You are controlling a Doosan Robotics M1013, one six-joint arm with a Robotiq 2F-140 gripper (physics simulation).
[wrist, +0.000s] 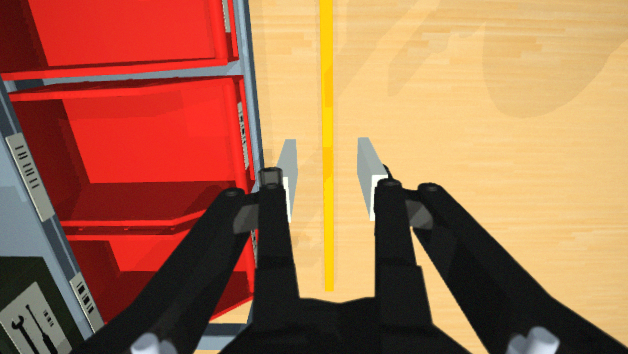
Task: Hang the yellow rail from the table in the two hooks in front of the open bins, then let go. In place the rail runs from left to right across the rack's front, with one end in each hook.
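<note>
The yellow rail lies on the wooden table, running from the top edge of the wrist view down to its near end in the lower middle. My gripper is partly open, with one grey pad on each side of the rail. There is a gap between the rail and each pad, and nothing is held. The open red bins are at the left in the rack, whose blue-grey front edge runs roughly alongside the rail. The left finger is close to that edge in the view and covers part of it. I cannot make out either hook.
The wooden table extends to the right of the rail. At the lower left are a dark box with a tool label and a blue-grey rack strip with barcode labels. The rack's front edge is the nearest obstacle on the left.
</note>
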